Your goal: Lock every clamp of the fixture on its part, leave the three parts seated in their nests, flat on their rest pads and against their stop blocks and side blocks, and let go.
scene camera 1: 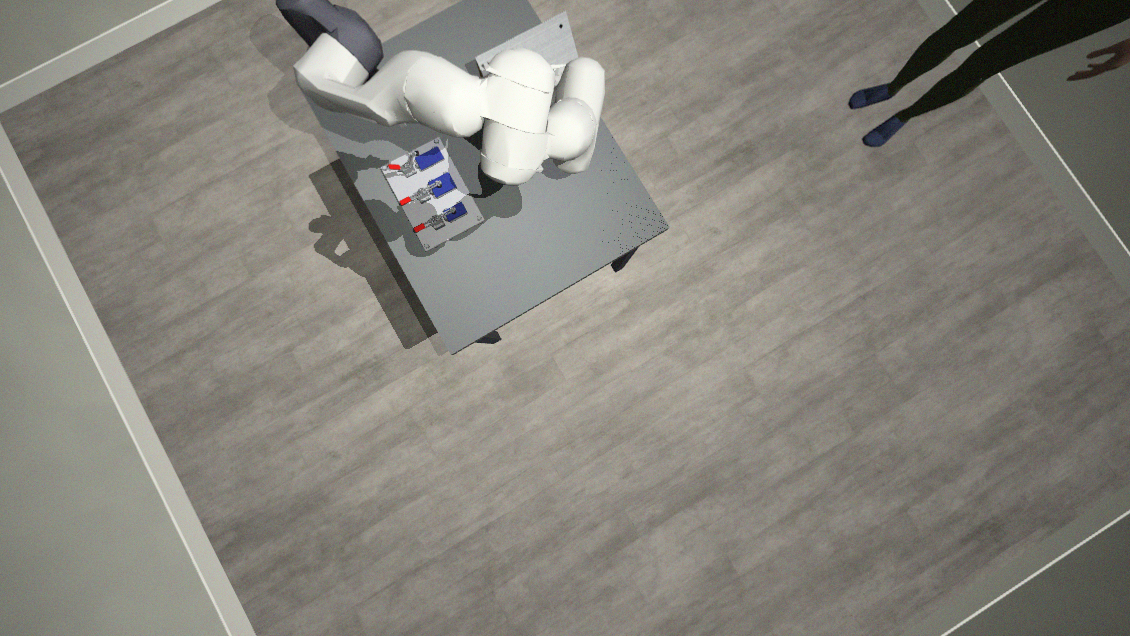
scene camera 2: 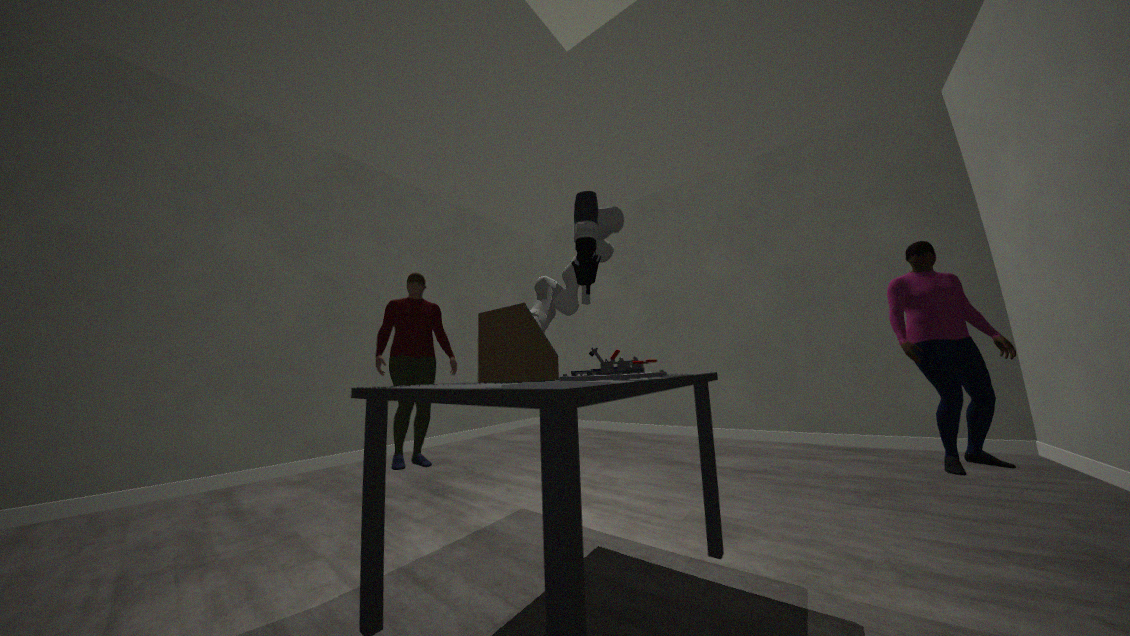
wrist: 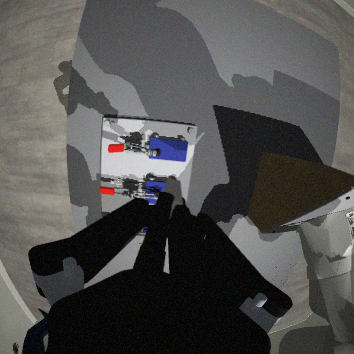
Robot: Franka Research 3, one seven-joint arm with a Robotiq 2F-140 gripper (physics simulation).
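The fixture plate [scene camera 1: 434, 235] [wrist: 111, 167] carries three blue parts [scene camera 1: 430, 158] [scene camera 1: 442, 185] [scene camera 1: 457, 211] in a row, each beside a red-handled clamp. In scene camera 2 one clamp arm [scene camera 2: 594, 352] tilts up and its red handle [scene camera 2: 615, 354] slants up; in scene camera 1 this looks like the top clamp [scene camera 1: 408, 165]. Another red handle [scene camera 2: 644, 361] lies low. The middle and lower clamp arms reach over their parts. My gripper [scene camera 2: 585, 298] [wrist: 170, 189] is shut and empty, high above the fixture. In the wrist view it hides the lowest clamp and part. Contact with pads and blocks is too small to tell.
A brown box [scene camera 2: 515, 346] [wrist: 297, 190] with a sloped silver panel [scene camera 1: 541, 39] stands beside the fixture on the grey table [scene camera 1: 545, 244]. The arm's base [scene camera 1: 585, 86] is near it. Two people [scene camera 2: 415, 339] [scene camera 2: 941, 316] stand away from the table.
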